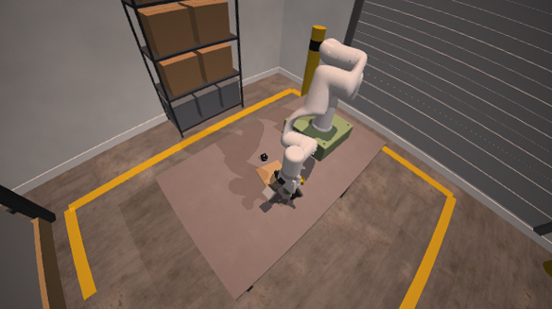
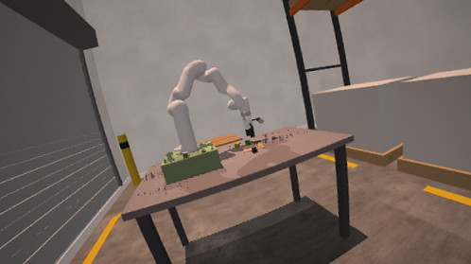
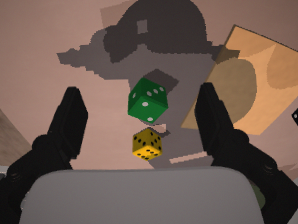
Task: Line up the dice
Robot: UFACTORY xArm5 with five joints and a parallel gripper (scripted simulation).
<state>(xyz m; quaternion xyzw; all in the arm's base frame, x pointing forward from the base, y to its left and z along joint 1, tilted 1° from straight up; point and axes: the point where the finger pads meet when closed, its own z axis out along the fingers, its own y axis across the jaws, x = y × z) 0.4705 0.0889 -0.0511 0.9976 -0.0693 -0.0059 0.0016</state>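
Now: hand 40 mm past the green die and 40 mm above it. From my hand the other things lie so: orange mat (130 mm to the right, 60 mm below, 60 mm behind); black die (230 mm to the right, 110 mm behind, 40 mm below); yellow die (120 mm behind, 40 mm below, 10 mm to the left).
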